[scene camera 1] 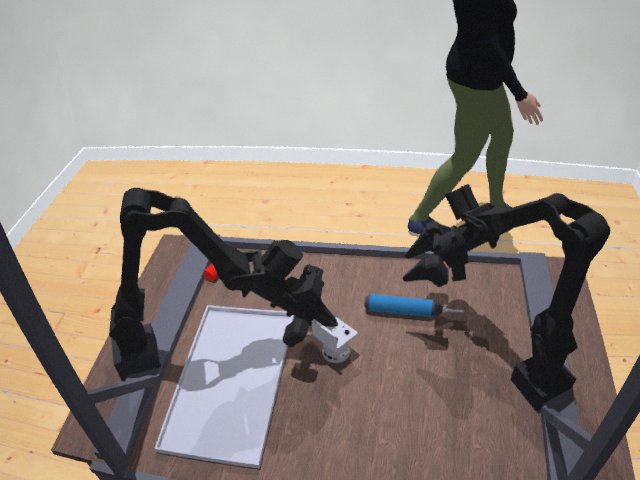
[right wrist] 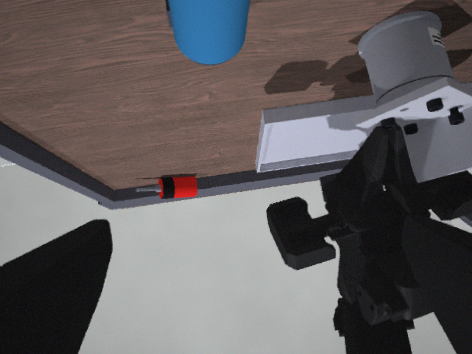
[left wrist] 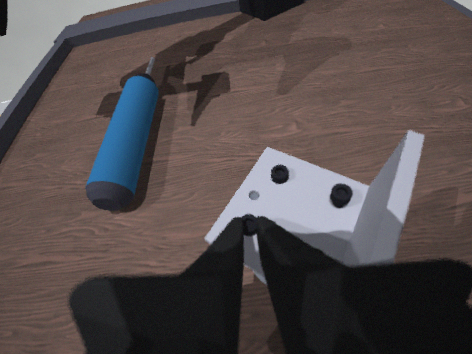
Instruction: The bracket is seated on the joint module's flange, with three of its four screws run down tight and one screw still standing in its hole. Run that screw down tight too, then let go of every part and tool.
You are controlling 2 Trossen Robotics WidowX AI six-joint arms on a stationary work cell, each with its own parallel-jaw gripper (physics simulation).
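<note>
The white bracket (scene camera 1: pixel 351 334) (left wrist: pixel 305 210) (right wrist: pixel 435 147) sits on the grey joint module (scene camera 1: pixel 336 354) (right wrist: pixel 407 57). One screw (left wrist: pixel 341 195) (right wrist: pixel 456 116), near the upright wall, appears to stand higher than the screw (left wrist: pixel 279 173) at the plate's corner. My left gripper (scene camera 1: pixel 334 323) (left wrist: pixel 249 225) (right wrist: pixel 388 126) is shut on a black screw head at the bracket's edge. A fourth screw is hidden in the left wrist view. The blue electric screwdriver (scene camera 1: pixel 400 305) (left wrist: pixel 125 135) (right wrist: pixel 212 32) lies on the table. My right gripper (scene camera 1: pixel 408 267) is open and empty above it.
A white tray (scene camera 1: pixel 222 434) (right wrist: pixel 310 142) lies left of the module. A red tool (scene camera 1: pixel 210 272) (right wrist: pixel 185 186) with a metal tip lies by the frame at the back left. A person (scene camera 1: pixel 480 113) walks behind the table.
</note>
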